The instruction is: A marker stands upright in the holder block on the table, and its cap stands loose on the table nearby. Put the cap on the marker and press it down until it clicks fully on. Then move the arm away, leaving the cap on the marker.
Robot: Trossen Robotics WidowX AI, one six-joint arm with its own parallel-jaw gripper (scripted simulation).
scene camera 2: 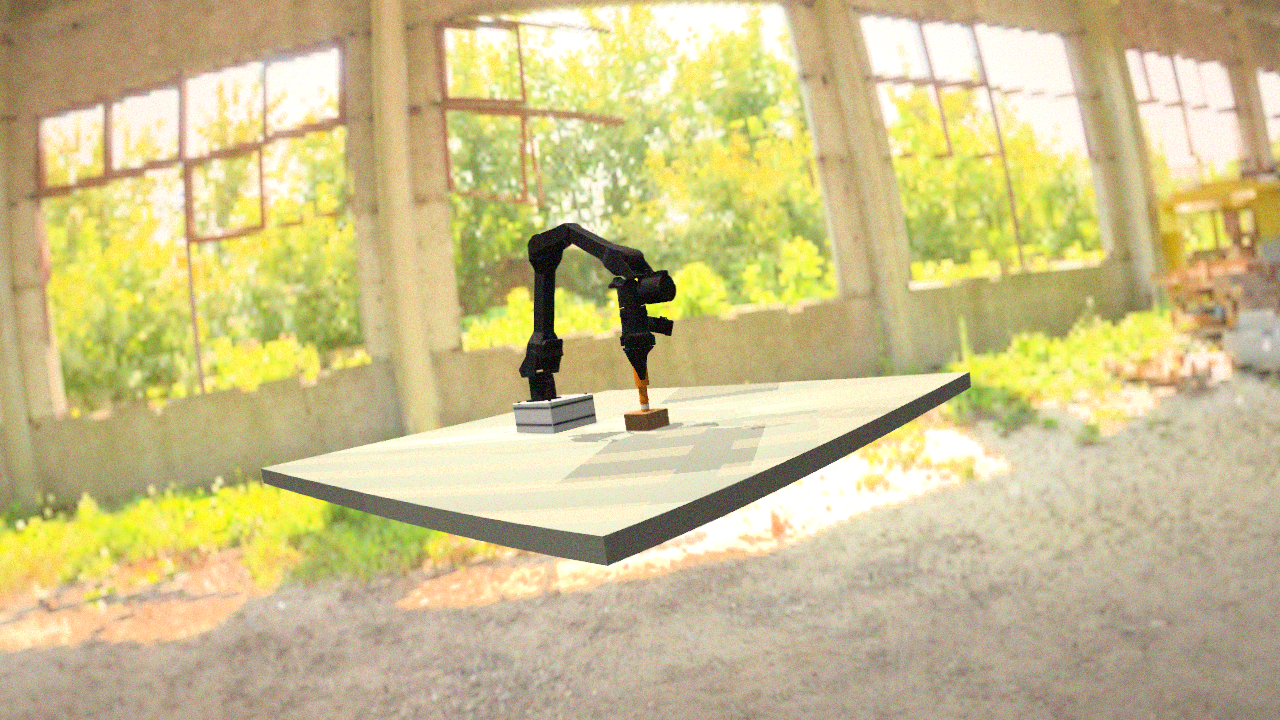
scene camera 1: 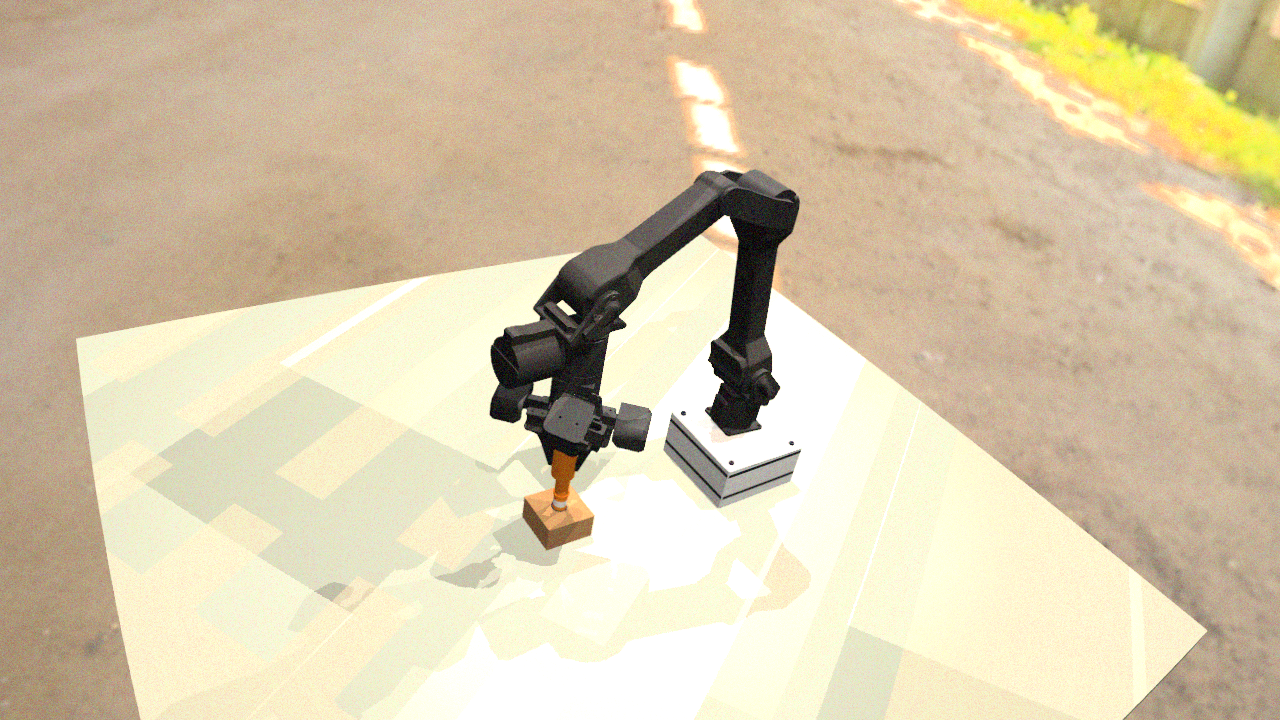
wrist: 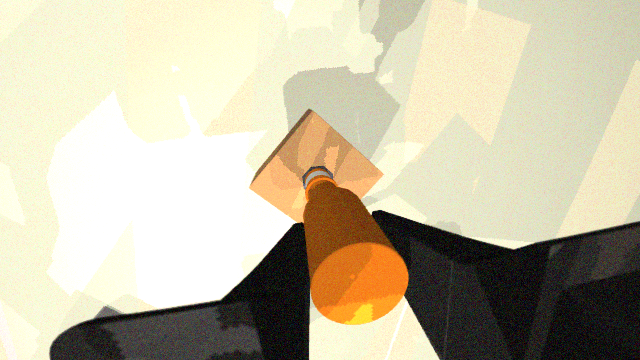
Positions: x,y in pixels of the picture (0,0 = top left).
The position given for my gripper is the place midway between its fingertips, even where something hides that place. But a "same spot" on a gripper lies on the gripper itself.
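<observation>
Gripper visible in scene camera 2 (642,379), in the wrist view and in scene camera 1. On my gripper, (scene camera 1: 542,427) and (wrist: 567,291) are the same spot.
</observation>
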